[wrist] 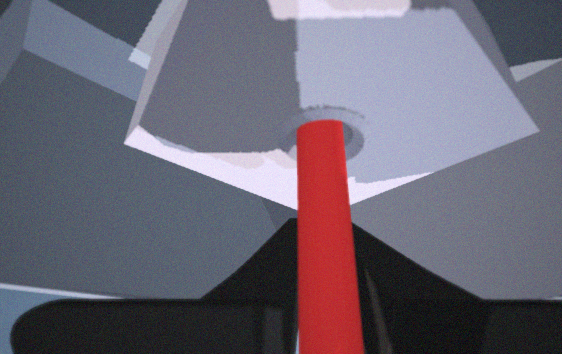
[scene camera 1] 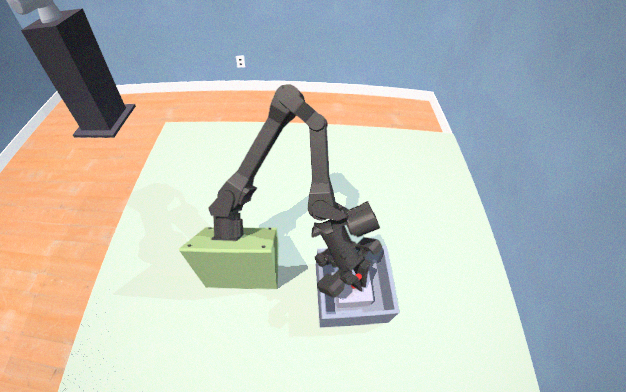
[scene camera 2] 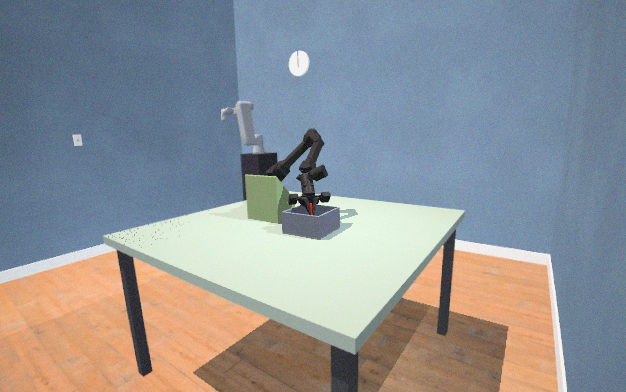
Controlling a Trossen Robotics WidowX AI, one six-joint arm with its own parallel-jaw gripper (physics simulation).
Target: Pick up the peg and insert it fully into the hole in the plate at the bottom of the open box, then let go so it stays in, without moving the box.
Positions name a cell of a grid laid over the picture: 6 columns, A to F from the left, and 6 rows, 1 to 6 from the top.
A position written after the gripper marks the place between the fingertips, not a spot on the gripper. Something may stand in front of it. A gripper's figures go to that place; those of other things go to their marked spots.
Labels:
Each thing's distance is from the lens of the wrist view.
gripper (wrist: D4): 0.11 m
red peg (wrist: D6): 0.07 m
grey-blue box (wrist: B4): 0.15 m
pale plate (wrist: C2): 0.09 m
The marked spots on the grey-blue box and the red peg are 0.10 m apart.

